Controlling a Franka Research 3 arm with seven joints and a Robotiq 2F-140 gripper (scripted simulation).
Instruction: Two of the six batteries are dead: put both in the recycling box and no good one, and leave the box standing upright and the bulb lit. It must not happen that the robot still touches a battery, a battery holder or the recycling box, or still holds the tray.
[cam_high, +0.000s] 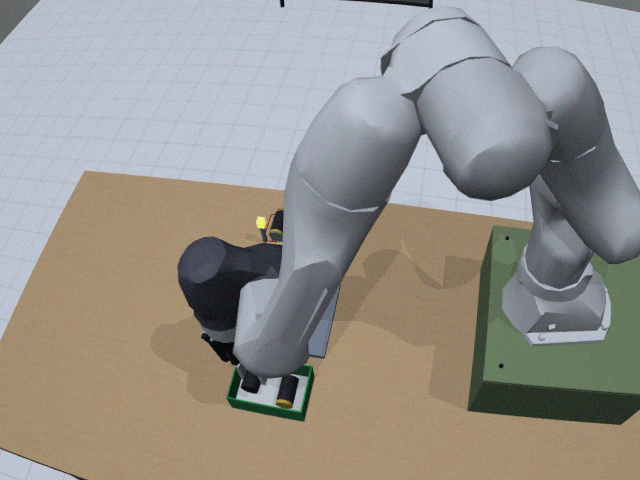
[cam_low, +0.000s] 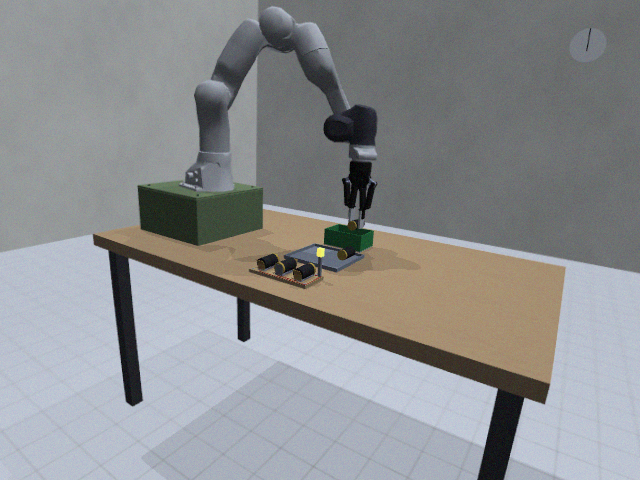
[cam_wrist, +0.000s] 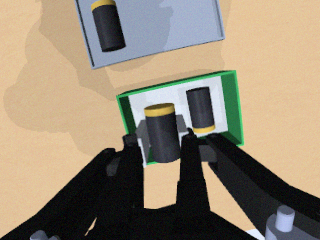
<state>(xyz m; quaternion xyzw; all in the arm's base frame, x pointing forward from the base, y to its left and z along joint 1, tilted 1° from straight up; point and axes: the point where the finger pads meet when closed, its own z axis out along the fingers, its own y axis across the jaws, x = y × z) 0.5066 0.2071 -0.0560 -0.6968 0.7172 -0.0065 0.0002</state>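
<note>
Now: the green recycling box 90 mm below my hand and 30 mm behind it. From my hand the other things lie so: bulb (350 mm to the right, 90 mm ahead, 30 mm below); grey bulb post (350 mm to the right, 90 mm ahead, 70 mm below); tray (180 mm to the right, 100 mm below, 10 mm behind).
</note>
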